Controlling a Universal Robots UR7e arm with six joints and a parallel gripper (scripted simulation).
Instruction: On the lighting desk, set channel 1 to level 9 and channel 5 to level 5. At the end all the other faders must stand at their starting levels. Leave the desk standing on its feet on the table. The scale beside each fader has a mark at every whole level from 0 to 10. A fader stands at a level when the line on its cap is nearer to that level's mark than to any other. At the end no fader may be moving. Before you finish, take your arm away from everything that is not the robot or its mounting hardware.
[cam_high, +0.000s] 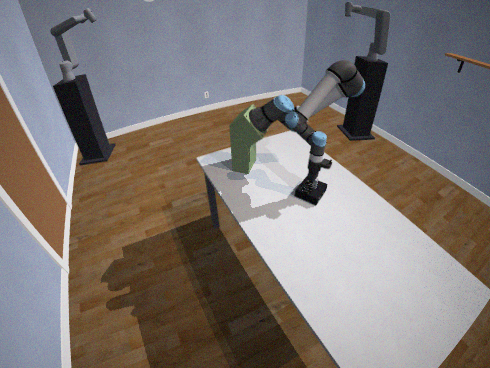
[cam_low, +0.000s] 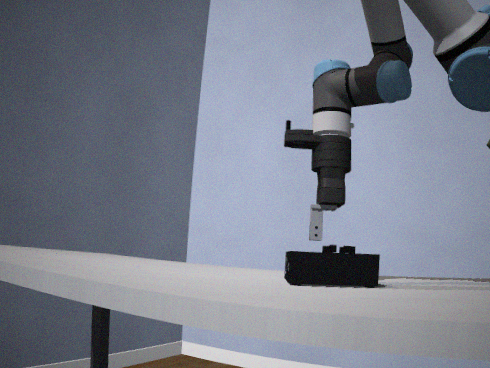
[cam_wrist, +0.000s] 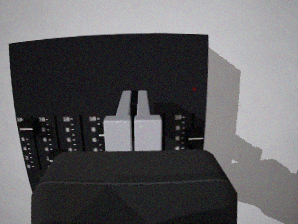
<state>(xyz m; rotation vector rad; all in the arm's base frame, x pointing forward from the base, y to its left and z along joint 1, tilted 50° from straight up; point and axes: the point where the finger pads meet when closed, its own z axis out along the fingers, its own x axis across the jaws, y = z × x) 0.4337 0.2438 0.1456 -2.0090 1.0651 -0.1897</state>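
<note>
Right now the channel 5 fader cap is 1 cm behind my hand, 1 cm to the right of it and 3 cm below it. Also, from my hand: channel 2 fader cap (8 cm behind, 1 cm to the left, 3 cm below); then channel 1 fader cap (8 cm behind, 5 cm to the left, 3 cm below); then channel 3 fader cap (7 cm behind, 1 cm to the right, 3 cm below).
</note>
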